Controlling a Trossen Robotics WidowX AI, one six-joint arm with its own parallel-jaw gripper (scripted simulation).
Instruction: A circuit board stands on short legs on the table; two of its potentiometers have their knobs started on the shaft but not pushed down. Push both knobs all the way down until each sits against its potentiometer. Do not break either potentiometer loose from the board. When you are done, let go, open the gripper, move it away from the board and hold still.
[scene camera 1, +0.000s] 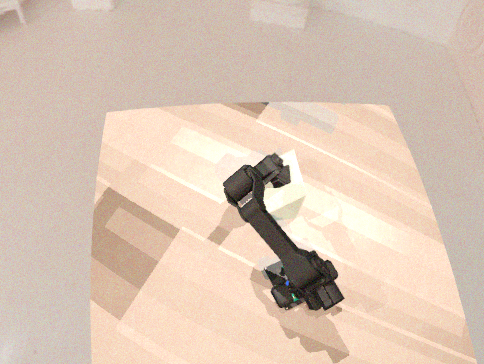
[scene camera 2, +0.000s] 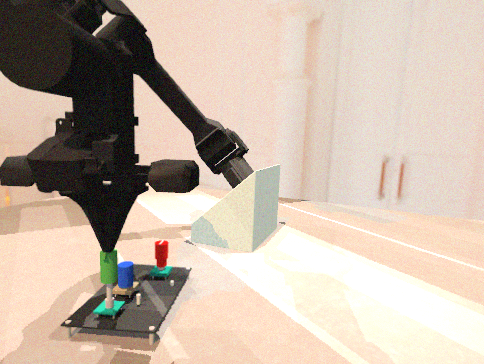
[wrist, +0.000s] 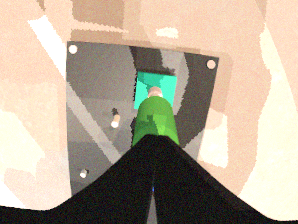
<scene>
My gripper (scene camera 2: 108, 251) is shut, with nothing in its grasp.
My gripper shows as well in scene camera 1 (scene camera 1: 298, 291) and in the wrist view (wrist: 155, 145).
</scene>
